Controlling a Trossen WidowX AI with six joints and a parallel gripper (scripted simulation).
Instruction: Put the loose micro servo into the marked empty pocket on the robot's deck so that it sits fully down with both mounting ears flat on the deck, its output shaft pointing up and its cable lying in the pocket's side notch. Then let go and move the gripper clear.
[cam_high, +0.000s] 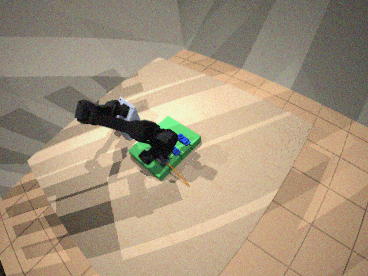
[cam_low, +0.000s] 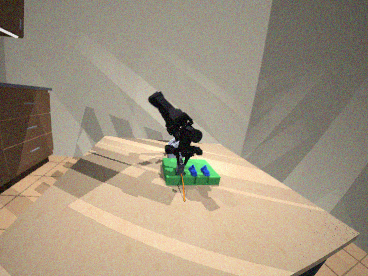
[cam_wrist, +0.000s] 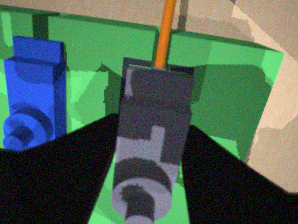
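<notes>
Now: gripper tip 120 mm past the green deck, 80 mm to the right of it and 70 mm above it.
</notes>
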